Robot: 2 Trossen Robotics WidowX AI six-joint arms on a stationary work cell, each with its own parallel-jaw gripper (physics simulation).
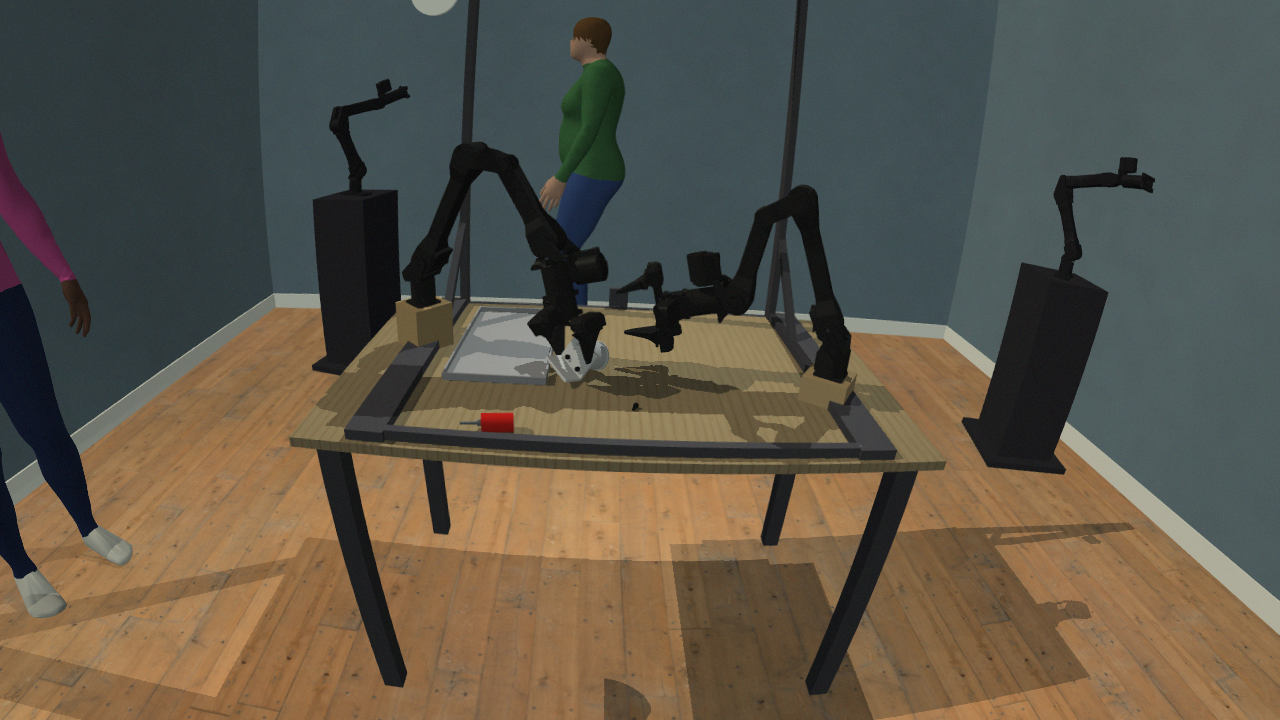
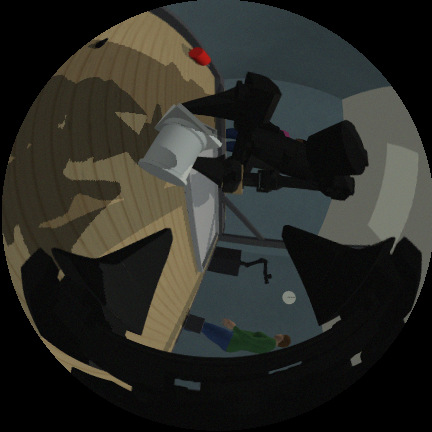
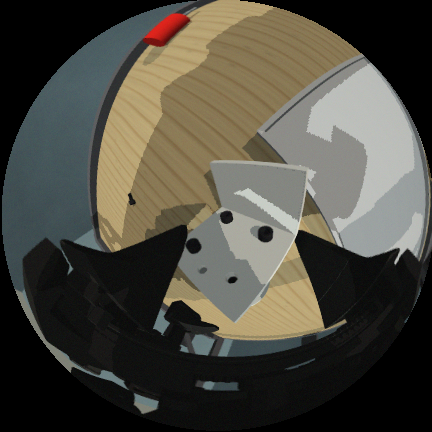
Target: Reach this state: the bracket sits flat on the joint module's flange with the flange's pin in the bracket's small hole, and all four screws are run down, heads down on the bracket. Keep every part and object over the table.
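Pixels of known places: left gripper, fingertip midpoint: (image 1: 620, 312) (image 2: 227, 232); right gripper, fingertip midpoint: (image 1: 575, 362) (image 2: 178, 137) (image 3: 243, 233); left arm's base, origin of the base link: (image 1: 830, 374); right arm's base, origin of the base link: (image 1: 423, 302) (image 2: 242, 178).
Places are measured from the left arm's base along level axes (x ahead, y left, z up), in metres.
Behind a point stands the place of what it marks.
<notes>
The pale bracket (image 1: 572, 377) {y 0.285, x 0.450, z -0.042 m} (image 2: 172, 114) {y 0.251, x 0.424, z -0.008 m} (image 3: 267, 187) {y 0.288, x 0.488, z -0.020 m} is against the end of the white joint module (image 1: 602, 355) {y 0.211, x 0.430, z -0.012 m} (image 2: 172, 150) {y 0.209, x 0.436, z -0.001 m}, which lies tilted on its side. Three black screws (image 3: 226, 217) {y 0.266, x 0.456, z -0.026 m} (image 3: 265, 234) {y 0.261, x 0.485, z -0.011 m} (image 3: 193, 245) {y 0.260, x 0.440, z 0.002 m} show in the bracket; beside them are a dark hole and a smaller grey one. Seating and pin fit are unclear. Another black screw (image 1: 636, 406) {y 0.293, x 0.292, z -0.050 m} (image 2: 101, 43) (image 3: 131, 199) {y 0.294, x 0.300, z -0.049 m} lies on the table. My right gripper (image 1: 573, 355) {y 0.254, x 0.468, z -0.023 m} (image 2: 178, 137) {y 0.254, x 0.468, z -0.023 m} (image 3: 243, 233) {y 0.254, x 0.468, z -0.023 m} is open, fingers around the bracket without gripping. My left gripper (image 1: 623, 312) {y 0.138, x 0.439, z 0.061 m} (image 2: 227, 232) {y 0.138, x 0.439, z 0.061 m} is open and empty above the table.
A red-handled screwdriver (image 1: 497, 422) {y 0.532, x 0.424, z -0.030 m} (image 2: 200, 56) {y 0.498, x 0.430, z -0.030 m} (image 3: 167, 30) lies near the table's front edge. A grey tray (image 1: 492, 377) {y 0.388, x 0.577, z -0.044 m} (image 2: 207, 200) {y 0.214, x 0.723, z -0.052 m} (image 3: 345, 160) {y 0.299, x 0.560, z -0.052 m} lies beside the module. A dark frame bar (image 1: 626, 445) {y 0.442, x 0.218, z -0.036 m} runs along the front edge.
</notes>
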